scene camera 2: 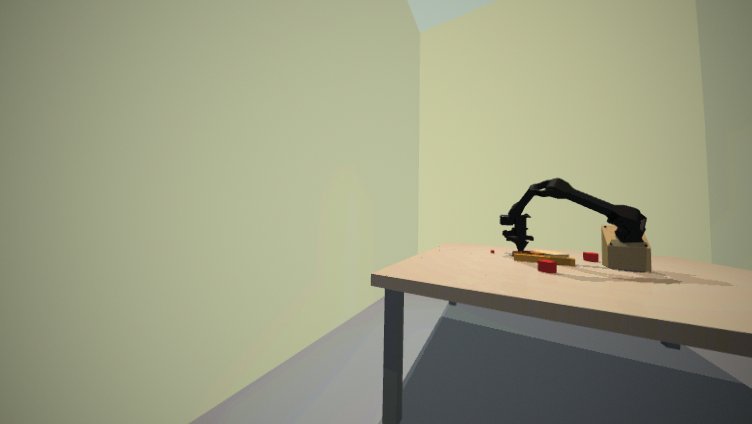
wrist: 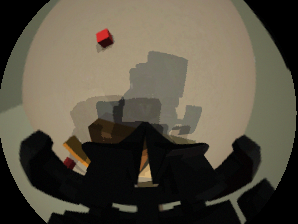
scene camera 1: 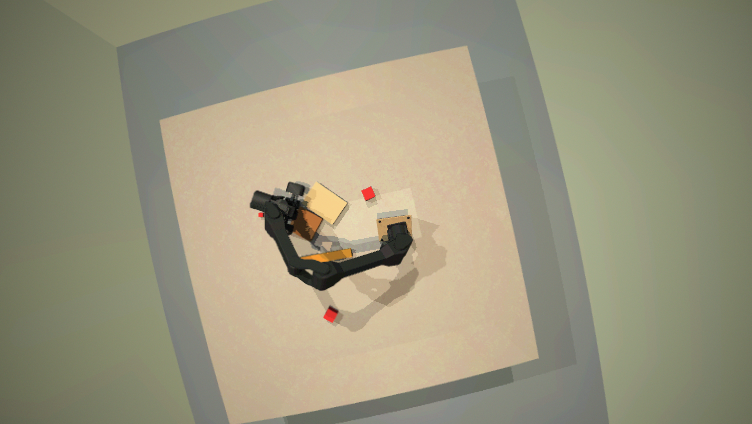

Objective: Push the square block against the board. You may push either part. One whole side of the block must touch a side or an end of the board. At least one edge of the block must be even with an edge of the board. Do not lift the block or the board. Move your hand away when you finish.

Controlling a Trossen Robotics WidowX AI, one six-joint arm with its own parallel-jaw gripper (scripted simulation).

Labels:
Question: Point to a brown square block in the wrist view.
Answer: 101, 131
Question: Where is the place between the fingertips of the gripper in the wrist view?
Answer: At 145, 124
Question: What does the gripper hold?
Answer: Nothing.

